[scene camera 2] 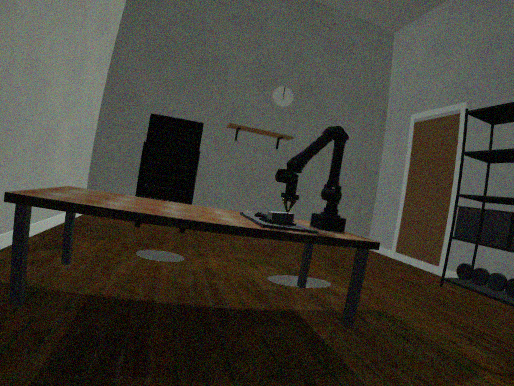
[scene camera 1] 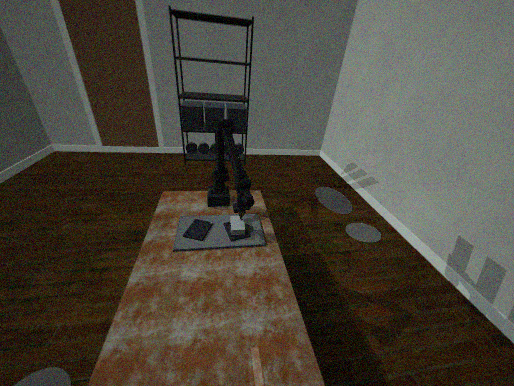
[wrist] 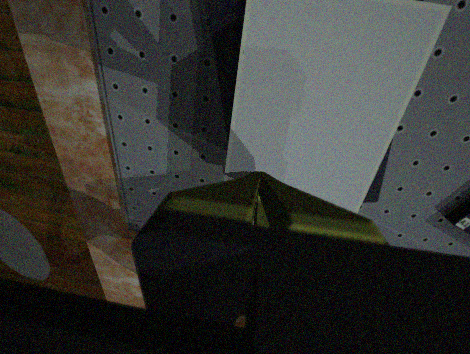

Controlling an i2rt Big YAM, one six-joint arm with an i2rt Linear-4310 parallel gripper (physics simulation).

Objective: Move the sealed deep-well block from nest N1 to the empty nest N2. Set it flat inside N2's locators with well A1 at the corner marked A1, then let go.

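Frame: origin at the arm's base, x ahead, y left, z up, level; metres.
Seen in the pictures: gripper, between the fingertips: [scene camera 2: 287,212] [scene camera 1: 240,218] [wrist: 258,182]; arm's base, origin of its link: [scene camera 2: 330,216] [scene camera 1: 219,190].
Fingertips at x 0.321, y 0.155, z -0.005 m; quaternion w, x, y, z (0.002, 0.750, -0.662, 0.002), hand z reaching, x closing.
Note:
Pixels of each thing's top centre, then the offset from my fingertips to it. Level surfaces: height alone.
- pale deep-well block, centre of its top: [wrist: 308,144] [scene camera 2: 281,211] [scene camera 1: 237,221] dy -0.019, dx +0.027, dz -0.002 m
- dark nest, centre of its top: [scene camera 1: 198,227] dy -0.259, dx +0.037, dz -0.043 m
- perforated board, centre of its top: [wrist: 424,149] [scene camera 2: 274,220] [scene camera 1: 220,229] dy -0.124, dx +0.028, dz -0.064 m
- rust-and-white table, height of its surface: dz -0.077 m
The pale deep-well block [scene camera 1: 237,226] [scene camera 2: 282,216] [wrist: 325,95] rests over the right-hand dark nest [scene camera 1: 244,236] [wrist: 378,187] in scene camera 1 and looks turned relative to it. Whether it sits inside the locators cannot be told, and no A1 mark is readable. The other dark nest [scene camera 1: 198,229] is empty, at the left of the perforated board [scene camera 1: 212,244] [wrist: 432,150]; part of it shows at the wrist view's right edge with a small white label. My gripper [scene camera 1: 242,215] [scene camera 2: 287,210] [wrist: 258,182] is shut and empty, its yellowish tips pointing down close to the block's edge nearest the arm base.
The board lies on the rust-and-white table [scene camera 1: 195,310] [scene camera 2: 150,206], near the arm's base [scene camera 1: 218,197] [scene camera 2: 328,222]. The table's side edge runs close beside the board. A black shelf rack [scene camera 1: 215,19] stands behind the arm, off the table.

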